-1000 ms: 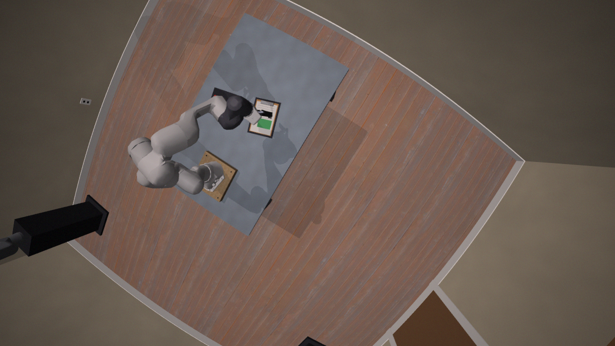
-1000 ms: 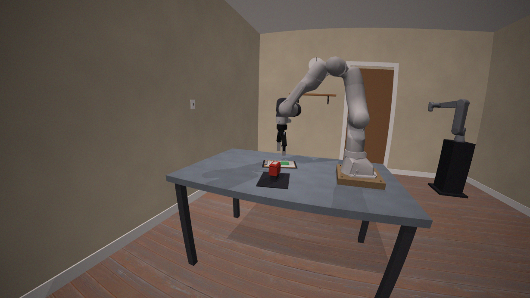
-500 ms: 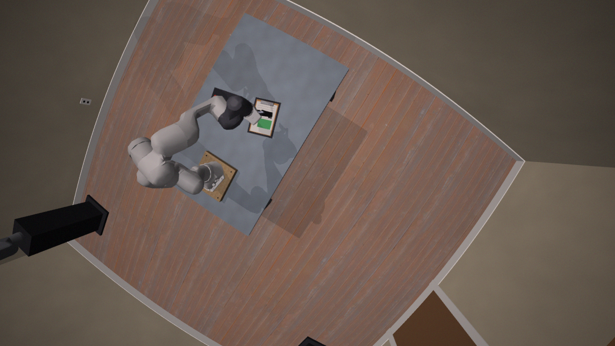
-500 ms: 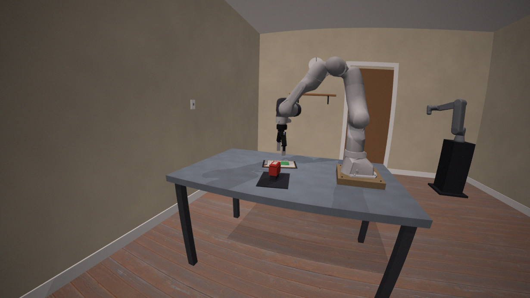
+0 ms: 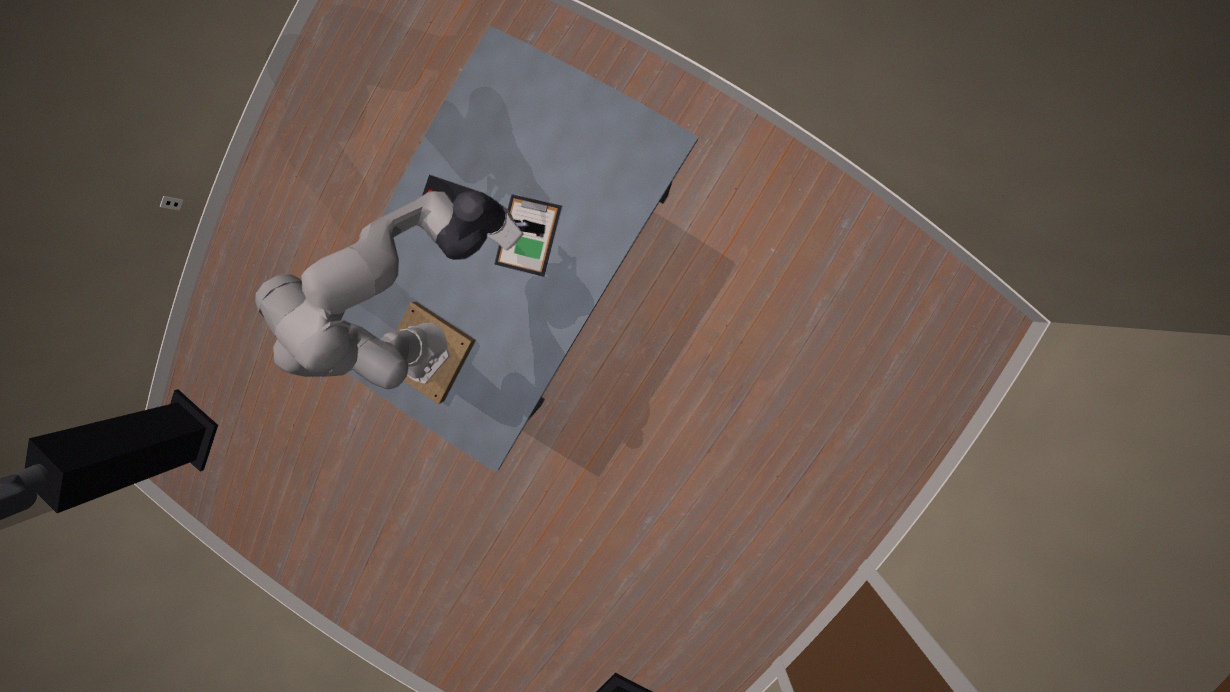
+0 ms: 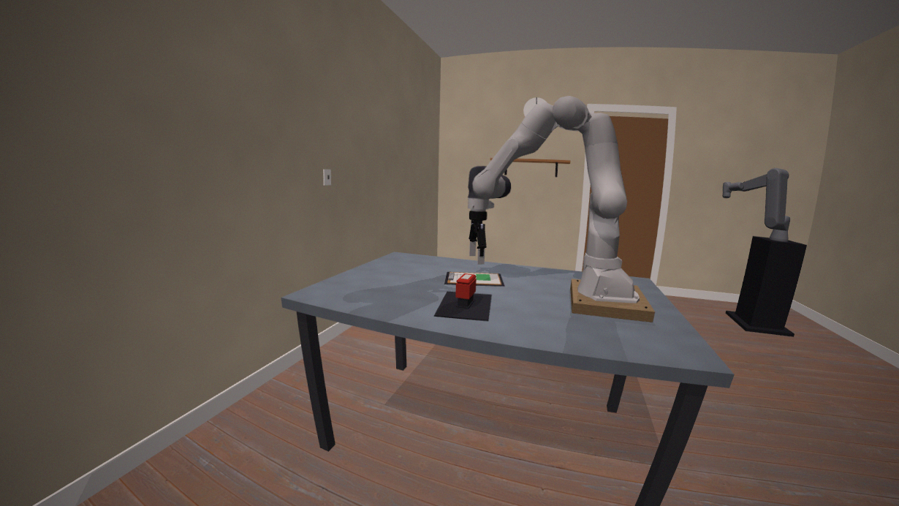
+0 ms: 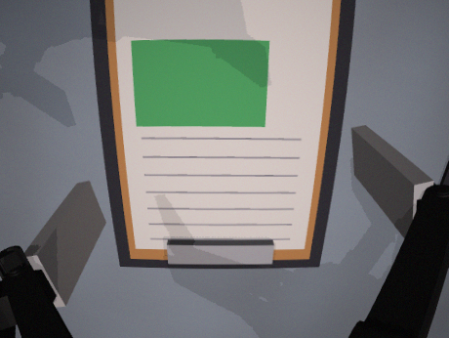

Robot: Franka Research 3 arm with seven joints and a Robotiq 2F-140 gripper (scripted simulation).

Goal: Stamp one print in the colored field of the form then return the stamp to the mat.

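My hand is 60 mm past the red stamp, 310 mm to the right of it and 40 mm above it. Round my hand: black mat: 60 mm behind, 310 mm to the left, 90 mm below.
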